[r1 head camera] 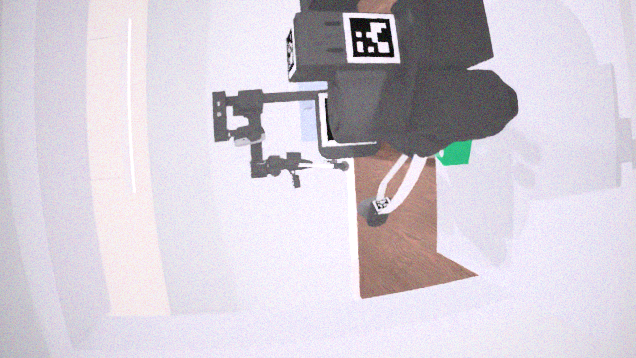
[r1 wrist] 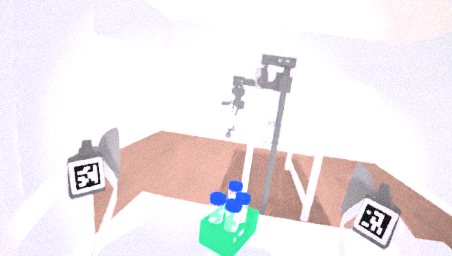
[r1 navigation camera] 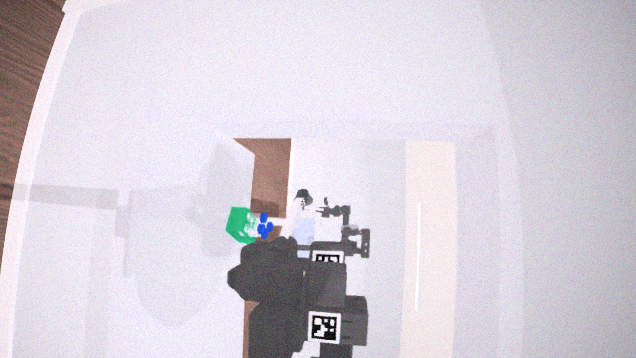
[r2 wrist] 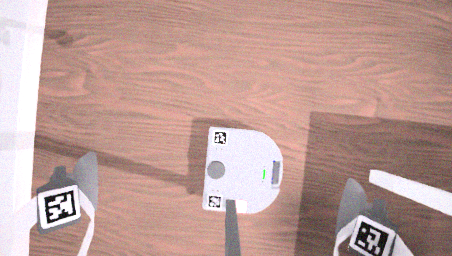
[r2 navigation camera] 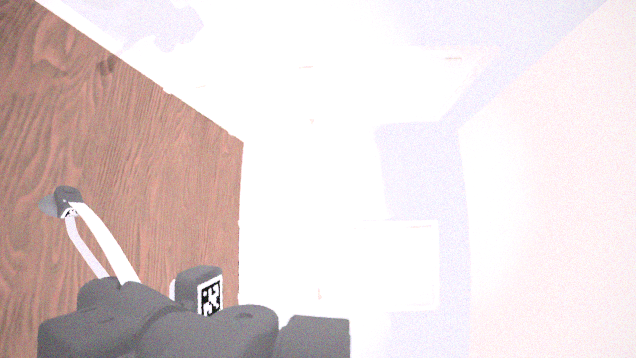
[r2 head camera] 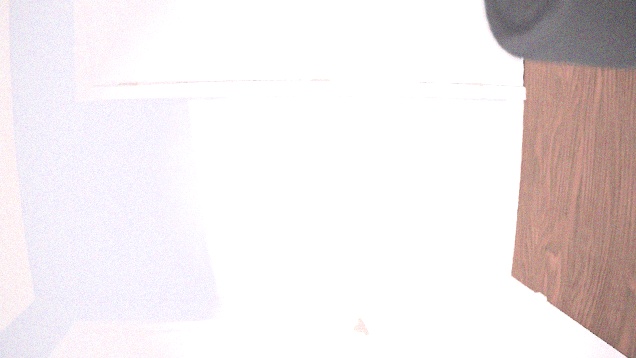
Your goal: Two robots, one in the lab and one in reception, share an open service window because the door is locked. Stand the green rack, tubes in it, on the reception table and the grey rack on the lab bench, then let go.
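The green rack (r1 head camera: 455, 152) (r1 navigation camera: 236, 225) (r1 wrist: 227, 236) stands upright on a white surface in front of r1's gripper, with several blue-capped tubes (r1 navigation camera: 265, 226) (r1 wrist: 233, 199) in it. r1's gripper (r1 wrist: 232, 177) is open; its fingers stand wide apart and hold nothing, and the rack shows between and beyond them. In the r1 head and navigation views one of its fingertips shows; the other is hidden. r2's gripper (r2 wrist: 220, 192) is open and empty above the brown floor. One r2 fingertip shows in the r2 navigation view. The grey rack does not show in any view.
r2's head (r1 head camera: 219, 116) (r1 wrist: 279, 61) and mast (r1 wrist: 272, 160) stand across the window from r1. A table leg (r1 wrist: 311, 190) shows beyond r2's mast. r2's base (r2 wrist: 245, 165) is on the brown floor (r2 wrist: 150, 75). A white wall (r2 navigation camera: 310, 175) fills much of the r2 navigation view.
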